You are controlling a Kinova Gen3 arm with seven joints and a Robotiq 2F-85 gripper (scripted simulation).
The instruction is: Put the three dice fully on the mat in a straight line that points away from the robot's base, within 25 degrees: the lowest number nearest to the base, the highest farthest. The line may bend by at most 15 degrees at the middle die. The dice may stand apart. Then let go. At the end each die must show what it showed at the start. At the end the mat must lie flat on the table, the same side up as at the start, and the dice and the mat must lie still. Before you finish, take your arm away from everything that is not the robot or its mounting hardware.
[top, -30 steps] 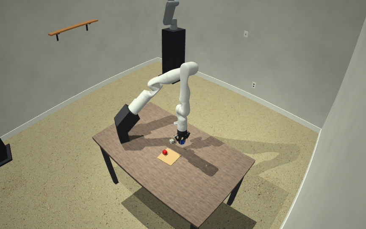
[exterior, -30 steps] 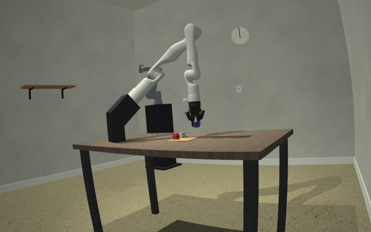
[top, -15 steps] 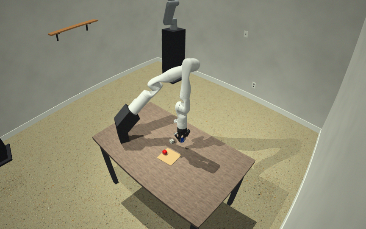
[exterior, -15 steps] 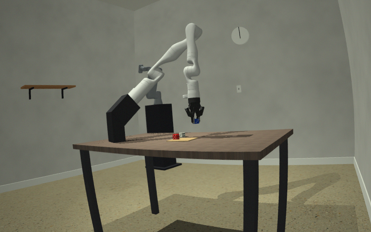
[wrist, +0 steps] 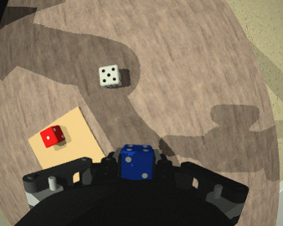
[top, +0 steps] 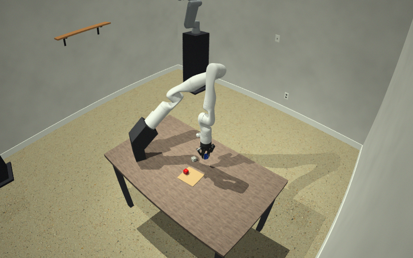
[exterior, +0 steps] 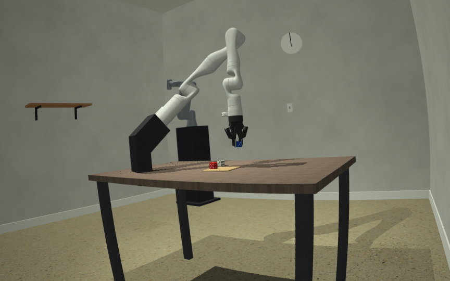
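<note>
Right now the tan mat is 14 cm to the right of my hand, 12 cm below it and 1 cm behind it. Also, from my hand: blue die 1 cm below; then red die 14 cm to the right, 10 cm below, 5 cm behind; then white die 11 cm behind, 10 cm below, 1 cm to the right.
</note>
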